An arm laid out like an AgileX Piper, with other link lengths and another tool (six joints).
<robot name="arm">
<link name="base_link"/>
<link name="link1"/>
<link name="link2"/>
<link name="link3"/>
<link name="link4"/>
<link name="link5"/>
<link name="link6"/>
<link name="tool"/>
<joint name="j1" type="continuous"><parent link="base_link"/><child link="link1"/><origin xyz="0.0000 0.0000 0.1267" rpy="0.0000 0.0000 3.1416"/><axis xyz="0 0 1"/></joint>
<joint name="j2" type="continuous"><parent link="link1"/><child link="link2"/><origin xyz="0.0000 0.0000 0.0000" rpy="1.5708 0.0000 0.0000"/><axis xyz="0 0 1"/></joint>
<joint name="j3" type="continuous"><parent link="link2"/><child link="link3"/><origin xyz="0.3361 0.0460 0.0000" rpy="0.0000 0.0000 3.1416"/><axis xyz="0 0 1"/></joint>
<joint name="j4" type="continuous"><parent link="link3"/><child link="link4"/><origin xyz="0.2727 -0.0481 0.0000" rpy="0.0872 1.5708 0.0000"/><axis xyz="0 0 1"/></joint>
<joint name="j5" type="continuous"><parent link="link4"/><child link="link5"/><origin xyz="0.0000 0.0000 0.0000" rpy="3.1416 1.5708 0.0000"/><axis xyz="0 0 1"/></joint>
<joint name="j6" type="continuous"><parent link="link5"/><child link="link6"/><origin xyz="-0.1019 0.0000 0.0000" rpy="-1.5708 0.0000 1.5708"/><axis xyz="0 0 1"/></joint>
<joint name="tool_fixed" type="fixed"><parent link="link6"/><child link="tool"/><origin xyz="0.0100 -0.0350 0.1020" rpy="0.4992 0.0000 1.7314"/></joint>
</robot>
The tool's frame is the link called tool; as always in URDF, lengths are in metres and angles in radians. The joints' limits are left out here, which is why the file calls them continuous.
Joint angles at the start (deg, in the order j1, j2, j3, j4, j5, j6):
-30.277, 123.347, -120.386, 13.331, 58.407, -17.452
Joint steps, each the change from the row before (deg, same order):
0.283, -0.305, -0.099, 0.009, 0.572, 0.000
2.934, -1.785, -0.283, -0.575, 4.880, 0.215
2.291, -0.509, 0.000, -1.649, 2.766, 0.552
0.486, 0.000, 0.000, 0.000, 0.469, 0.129
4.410, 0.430, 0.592, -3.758, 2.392, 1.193
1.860, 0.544, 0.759, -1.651, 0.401, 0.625
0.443, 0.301, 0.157, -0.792, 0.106, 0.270
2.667, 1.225, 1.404, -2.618, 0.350, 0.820
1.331, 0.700, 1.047, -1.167, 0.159, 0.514
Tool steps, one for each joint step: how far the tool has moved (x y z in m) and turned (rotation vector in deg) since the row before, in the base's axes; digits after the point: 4 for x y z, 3 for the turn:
-0.0006, 0.0041, 0.0028, 0.080, 0.130, 0.415
-0.0049, 0.0377, 0.0109, 0.841, 2.649, 3.821
-0.0027, 0.0227, -0.0015, -0.271, 2.690, 2.254
0.0003, 0.0054, -0.0007, 0.249, 0.418, 0.465
0.0012, 0.0349, -0.0158, -1.674, 4.522, 3.439
0.0010, 0.0136, -0.0122, -0.751, 2.127, 1.240
0.0002, 0.0019, -0.0048, -0.476, 0.769, 0.170
0.0005, 0.0184, -0.0232, -1.389, 3.557, 1.881
-0.0010, 0.0098, -0.0141, -0.502, 2.109, 0.874

